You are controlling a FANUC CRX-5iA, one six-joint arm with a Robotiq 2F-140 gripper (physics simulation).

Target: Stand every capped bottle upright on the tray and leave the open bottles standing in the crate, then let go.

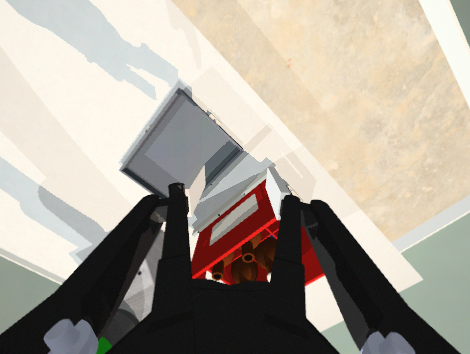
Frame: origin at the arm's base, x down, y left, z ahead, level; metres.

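Seen in the pictures: gripper, between the fingertips: (235, 176).
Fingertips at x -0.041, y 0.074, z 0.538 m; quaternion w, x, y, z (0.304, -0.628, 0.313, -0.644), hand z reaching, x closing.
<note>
Offsets run from my fingertips to a thing's top centre. "spot": to the spot under its first point. Level surfaces: height alone.
The grey square tray {spot: dy +0.138, dx +0.221, dz -0.067 m} (172, 127) lies upper left of centre, beyond the left finger; no bottle shows on its visible part. The red crate {spot: dy -0.090, dx +0.099, dz -0.230 m} (201, 254) is at the lower centre, partly hidden behind the right finger and the gripper body. Brown bottles stand in it; one {dy -0.151, dx +0.063, dz -0.141 m} (248, 257) shows an open mouth, and another open mouth {dy -0.136, dx +0.063, dz -0.225 m} (217, 275) is beside it at the left. Further brown glass shows near the right finger, its top hidden. No capped bottle can be made out. My gripper (235, 176) is partly open and empty, its fingertips appearing over the near side of the tray and the crate.
The pale table top {dx +0.226 m} (65, 115) carries several shadows. Its long edge runs diagonally at the right, with the tan stone-like floor (350, 100) beyond. A grey metal base plate (142, 282) and a green ring part (104, 346) show at the lower left behind the gripper's linkage.
</note>
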